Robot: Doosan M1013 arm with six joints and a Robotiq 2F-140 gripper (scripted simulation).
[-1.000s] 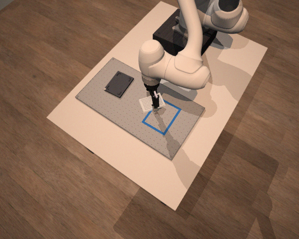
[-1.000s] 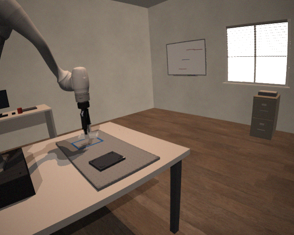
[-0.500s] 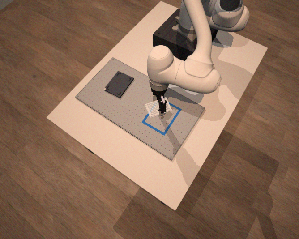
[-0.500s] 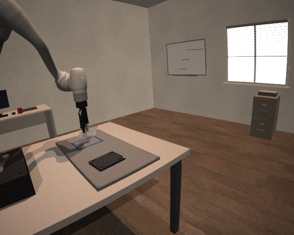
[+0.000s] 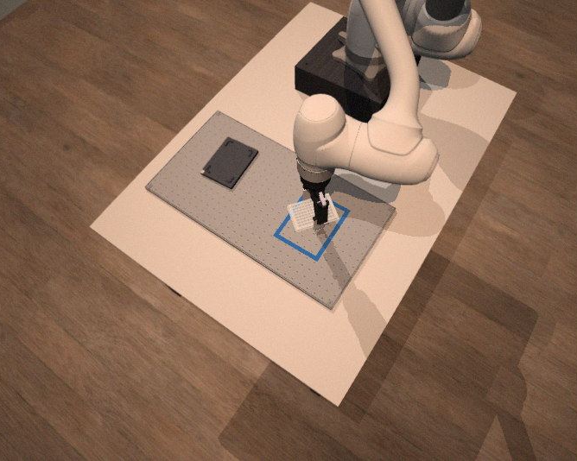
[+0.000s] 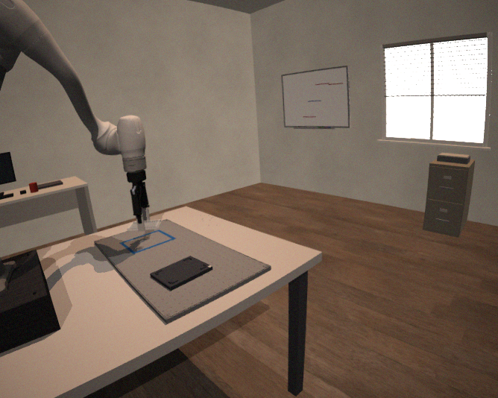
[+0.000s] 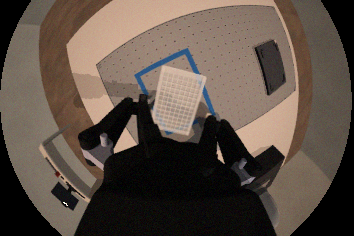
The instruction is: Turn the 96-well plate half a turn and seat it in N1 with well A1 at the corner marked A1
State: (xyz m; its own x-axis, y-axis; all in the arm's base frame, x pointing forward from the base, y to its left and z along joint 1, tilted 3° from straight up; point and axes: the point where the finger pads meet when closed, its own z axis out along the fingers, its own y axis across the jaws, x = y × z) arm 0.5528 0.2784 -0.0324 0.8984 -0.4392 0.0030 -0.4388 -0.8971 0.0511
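Right now the white 96-well plate is 2 cm below my hand. From my hand the other things lie so: dark plate nest N1 (4 cm ahead, 34 cm to the right, 8 cm below).
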